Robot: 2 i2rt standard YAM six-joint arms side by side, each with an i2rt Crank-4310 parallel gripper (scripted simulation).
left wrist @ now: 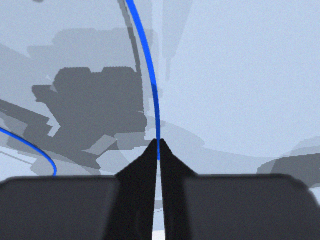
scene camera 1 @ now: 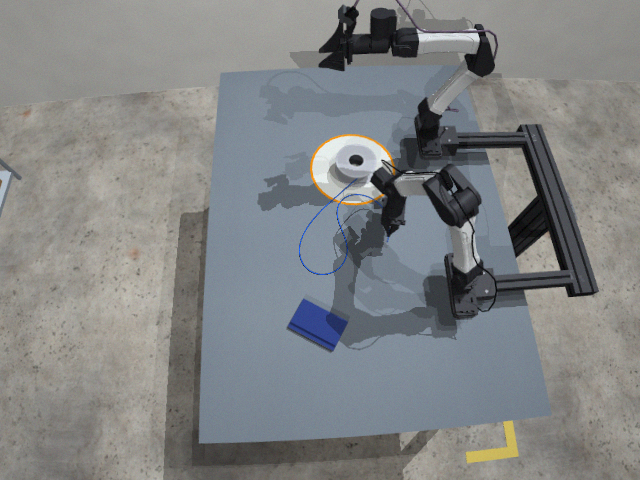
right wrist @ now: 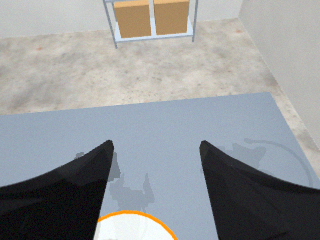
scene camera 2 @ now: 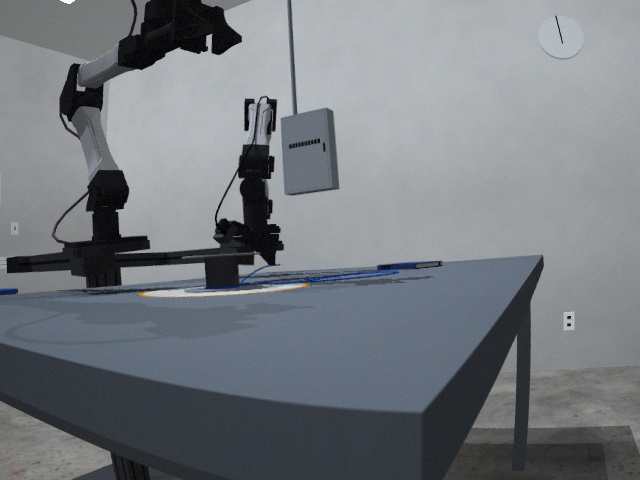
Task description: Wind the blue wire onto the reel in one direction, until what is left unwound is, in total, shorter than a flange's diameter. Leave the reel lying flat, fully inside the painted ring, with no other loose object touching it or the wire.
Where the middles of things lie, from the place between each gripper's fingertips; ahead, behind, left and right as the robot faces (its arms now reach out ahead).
Right now the perforated reel (scene camera 1: pixel 361 155) is 120 mm behind my right hand (scene camera 2: pixel 228 34), 130 mm to the left of it and 410 mm below it. From my right hand the other things lie so: blue book (scene camera 1: pixel 321 326) 60 mm ahead, 710 mm to the left, 430 mm below.
Now: the perforated reel 30 cm to the right of my left hand (scene camera 2: pixel 272 265), 8 cm ahead of it and 1 cm below it. Also, from my left hand: blue book 29 cm to the left, 26 cm ahead, 3 cm below.
